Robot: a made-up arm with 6 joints. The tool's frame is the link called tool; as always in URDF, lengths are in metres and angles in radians.
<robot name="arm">
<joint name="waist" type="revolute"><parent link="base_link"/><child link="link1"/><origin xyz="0 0 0.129"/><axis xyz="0 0 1"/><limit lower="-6.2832" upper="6.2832" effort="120" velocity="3.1"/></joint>
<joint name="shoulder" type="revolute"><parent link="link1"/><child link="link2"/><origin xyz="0 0.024 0"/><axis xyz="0 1 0"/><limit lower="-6.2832" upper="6.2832" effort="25" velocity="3.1"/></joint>
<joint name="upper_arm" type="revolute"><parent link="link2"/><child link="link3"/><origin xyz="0 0 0.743"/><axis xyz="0 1 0"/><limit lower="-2.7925" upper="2.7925" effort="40" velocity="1.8"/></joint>
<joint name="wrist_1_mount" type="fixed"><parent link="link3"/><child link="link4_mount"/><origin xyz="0 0 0.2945"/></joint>
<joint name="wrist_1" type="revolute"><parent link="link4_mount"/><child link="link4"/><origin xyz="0 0 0.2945"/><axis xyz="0 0 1"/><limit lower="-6.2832" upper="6.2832" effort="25" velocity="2.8"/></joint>
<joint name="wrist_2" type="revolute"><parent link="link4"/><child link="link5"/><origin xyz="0 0 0"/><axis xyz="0 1 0"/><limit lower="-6.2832" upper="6.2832" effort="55" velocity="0.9"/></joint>
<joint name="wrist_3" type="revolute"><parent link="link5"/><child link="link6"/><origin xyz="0 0 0.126"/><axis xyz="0 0 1"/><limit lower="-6.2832" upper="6.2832" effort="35" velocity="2.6"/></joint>
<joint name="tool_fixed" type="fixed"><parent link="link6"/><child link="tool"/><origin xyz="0 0 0"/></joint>
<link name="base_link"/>
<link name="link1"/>
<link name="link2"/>
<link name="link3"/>
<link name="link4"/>
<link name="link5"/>
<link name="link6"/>
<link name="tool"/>
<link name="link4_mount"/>
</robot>
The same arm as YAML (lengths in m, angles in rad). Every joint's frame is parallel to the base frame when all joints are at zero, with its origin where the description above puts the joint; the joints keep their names.
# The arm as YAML. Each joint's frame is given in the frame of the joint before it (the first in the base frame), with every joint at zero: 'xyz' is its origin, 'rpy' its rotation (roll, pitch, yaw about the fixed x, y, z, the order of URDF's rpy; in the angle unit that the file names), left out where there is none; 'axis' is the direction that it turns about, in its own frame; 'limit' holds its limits. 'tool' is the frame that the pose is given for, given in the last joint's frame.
units:
  length: m
  angle: rad
joints:
  - name: waist
    type: revolute
    origin:
      xyz: [0.0, 0.0, 0.129]
    axis: [0.0, 0.0, 1.0]
    limit:
      lower: -6.2832
      upper: 6.2832
  - name: shoulder
    type: revolute
    origin:
      xyz: [0.0, 0.024, 0.0]
    axis: [0.0, 1.0, 0.0]
    limit:
      lower: -6.2832
      upper: 6.2832
  - name: upper_arm
    type: revolute
    origin:
      xyz: [0.0, 0.0, 0.743]
    axis: [0.0, 1.0, 0.0]
    limit:
      lower: -2.7925
      upper: 2.7925
  - name: wrist_1
    type: revolute
    origin:
      xyz: [0.0, 0.0, 0.589]
    axis: [0.0, 0.0, 1.0]
    limit:
      lower: -6.2832
      upper: 6.2832
  - name: wrist_2
    type: revolute
    origin:
      xyz: [0.0, 0.0, 0.0]
    axis: [0.0, 1.0, 0.0]
    limit:
      lower: -6.2832
      upper: 6.2832
  - name: wrist_3
    type: revolute
    origin:
      xyz: [0.0, 0.0, 0.126]
    axis: [0.0, 0.0, 1.0]
    limit:
      lower: -6.2832
      upper: 6.2832
tool:
  origin:
    xyz: [0.0, 0.0, 0.0]

